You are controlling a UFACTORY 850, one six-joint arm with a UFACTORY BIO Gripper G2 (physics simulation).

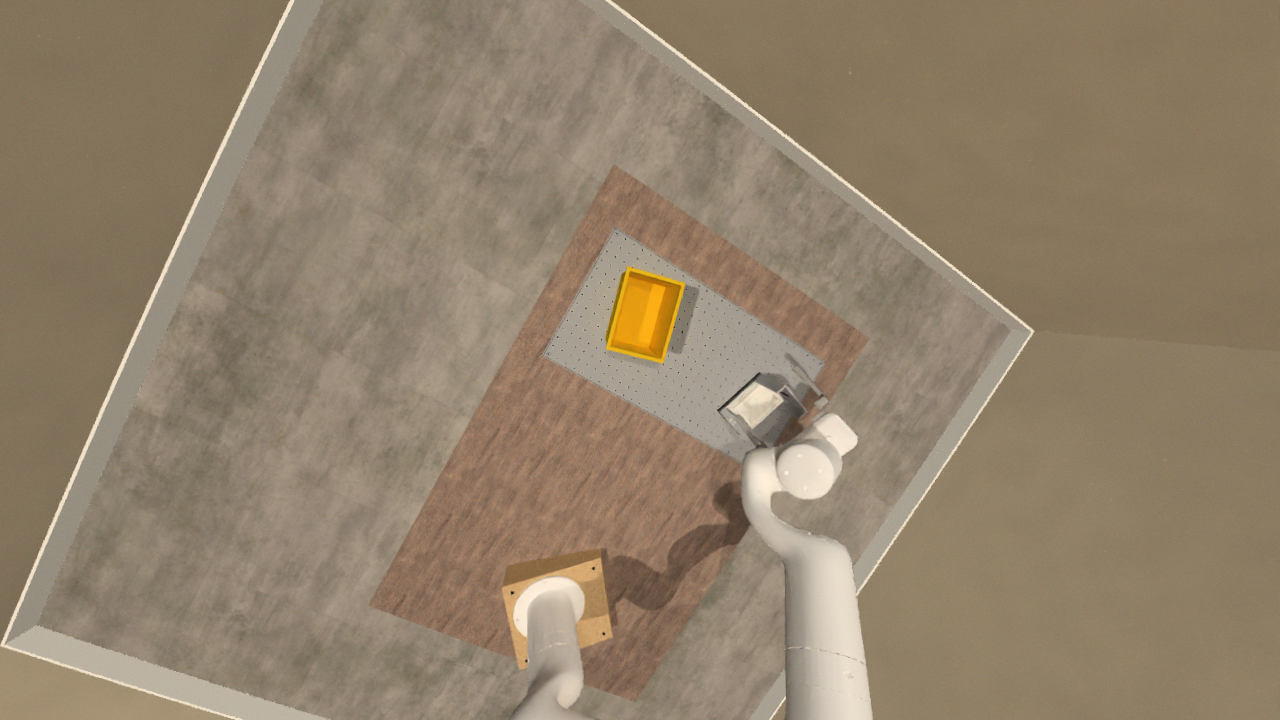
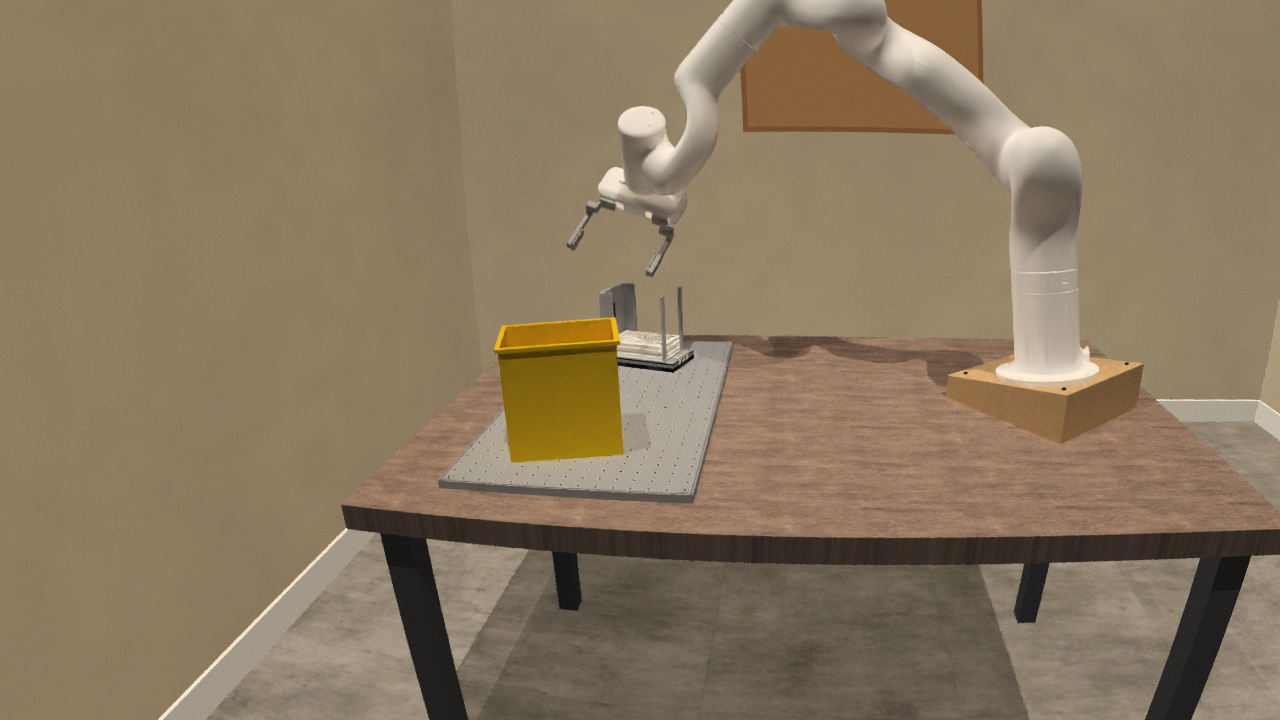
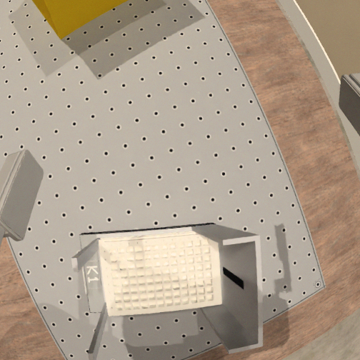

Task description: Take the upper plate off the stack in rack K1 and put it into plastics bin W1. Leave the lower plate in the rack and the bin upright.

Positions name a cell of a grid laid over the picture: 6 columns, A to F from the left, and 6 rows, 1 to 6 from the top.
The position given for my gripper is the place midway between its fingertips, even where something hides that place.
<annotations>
My gripper shows in image 1 (D4), in image 2 (C3) and in image 3 (C3).
</annotations>
